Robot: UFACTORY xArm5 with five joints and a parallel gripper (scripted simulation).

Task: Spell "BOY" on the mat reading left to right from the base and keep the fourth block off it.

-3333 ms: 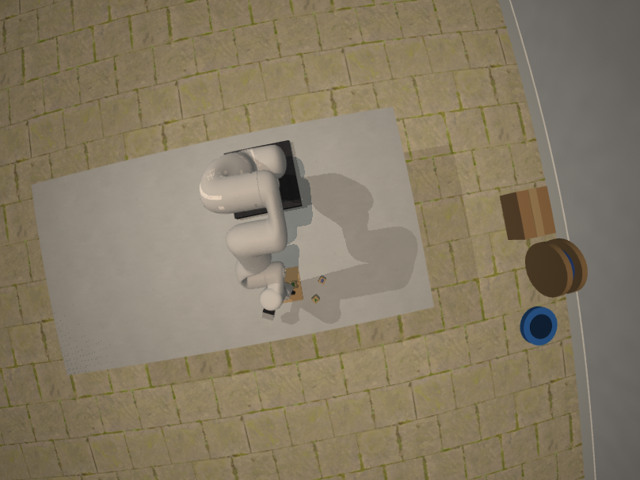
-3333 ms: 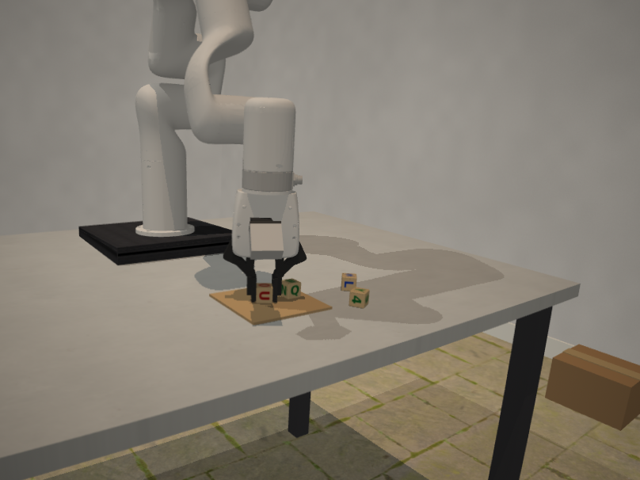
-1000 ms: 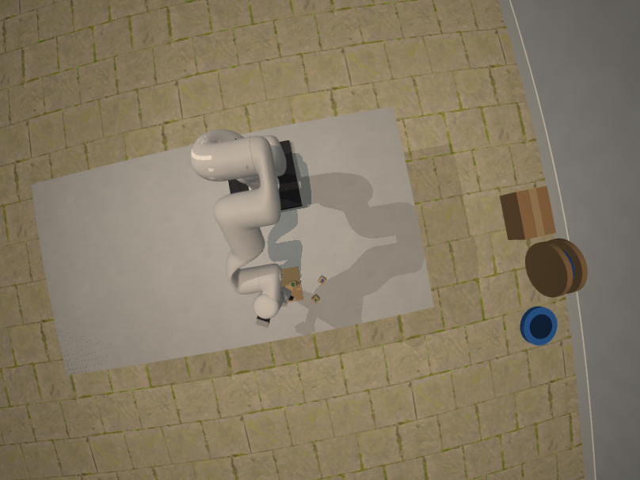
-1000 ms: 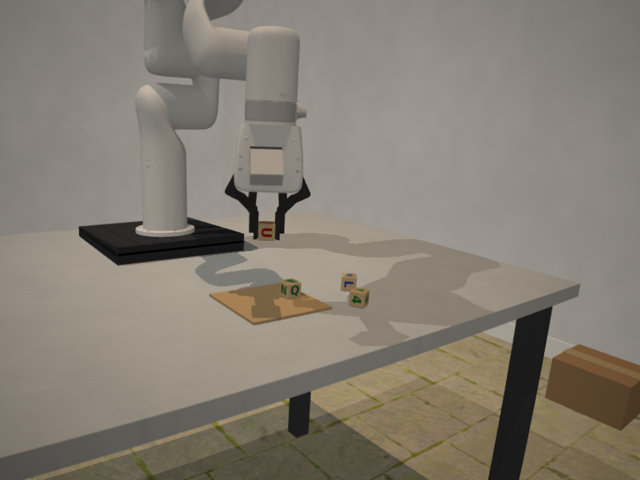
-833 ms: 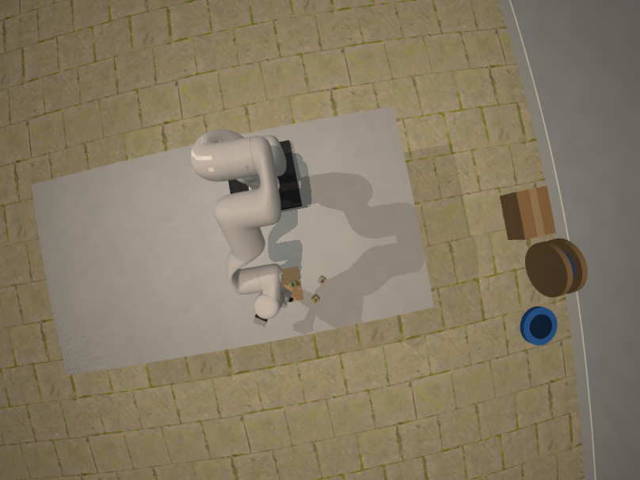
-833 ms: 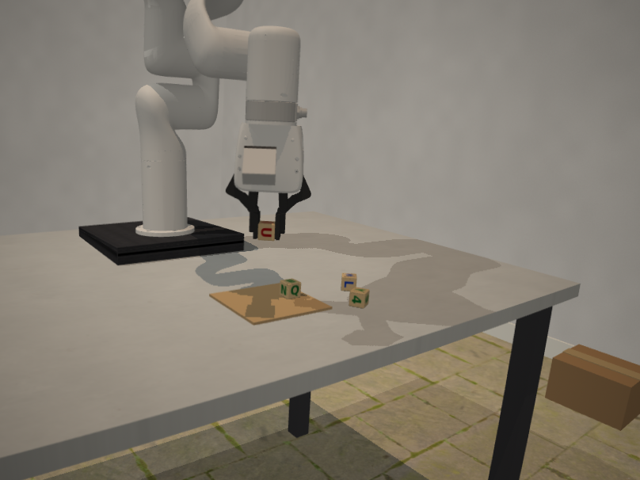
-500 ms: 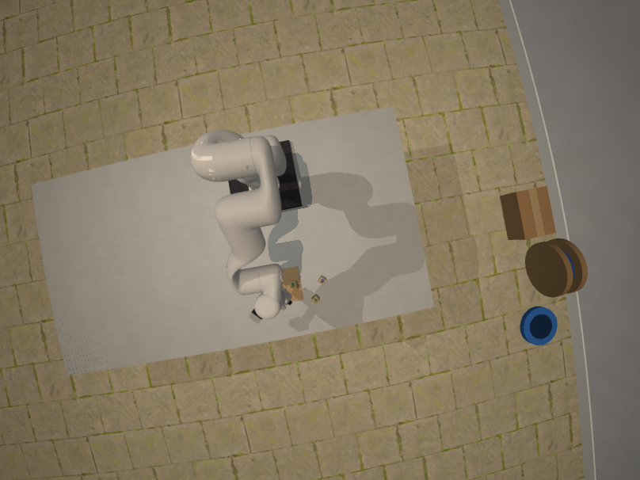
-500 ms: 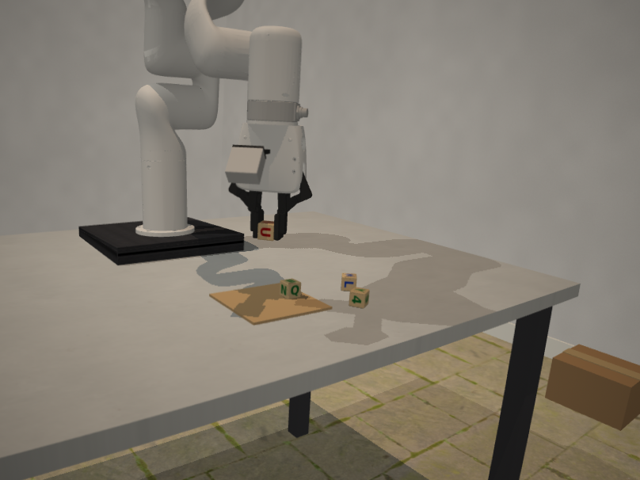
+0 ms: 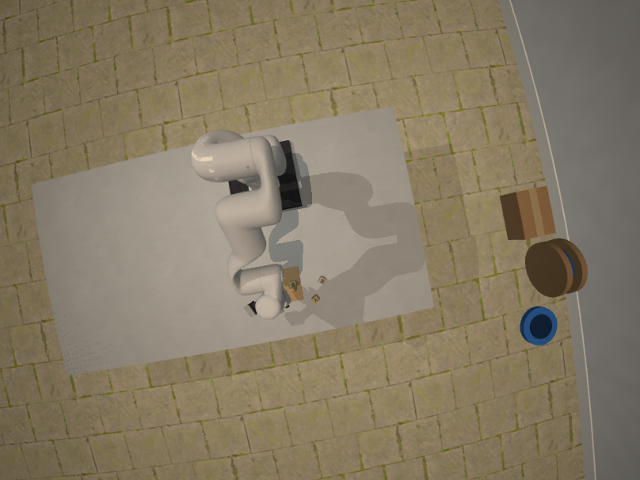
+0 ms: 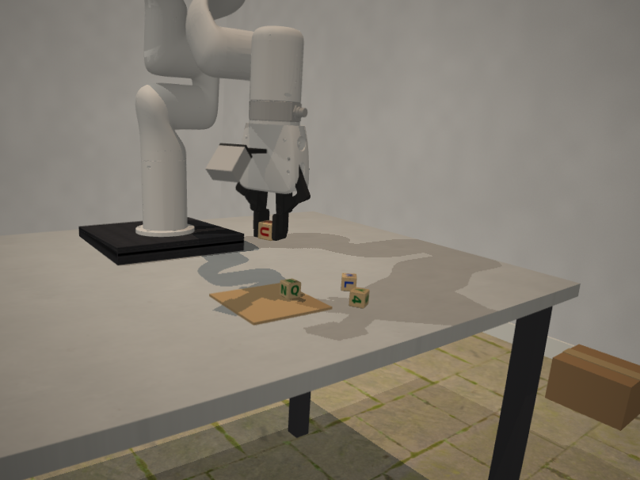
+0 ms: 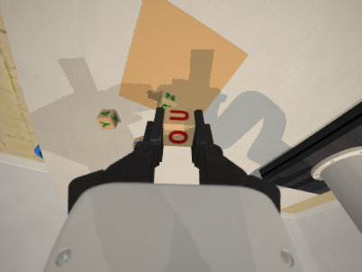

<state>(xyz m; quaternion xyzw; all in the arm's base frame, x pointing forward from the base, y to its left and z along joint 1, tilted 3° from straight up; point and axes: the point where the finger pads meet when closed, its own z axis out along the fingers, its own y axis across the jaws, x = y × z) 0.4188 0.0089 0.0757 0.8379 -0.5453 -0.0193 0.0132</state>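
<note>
The tan mat lies 12 cm below my hand.
</note>
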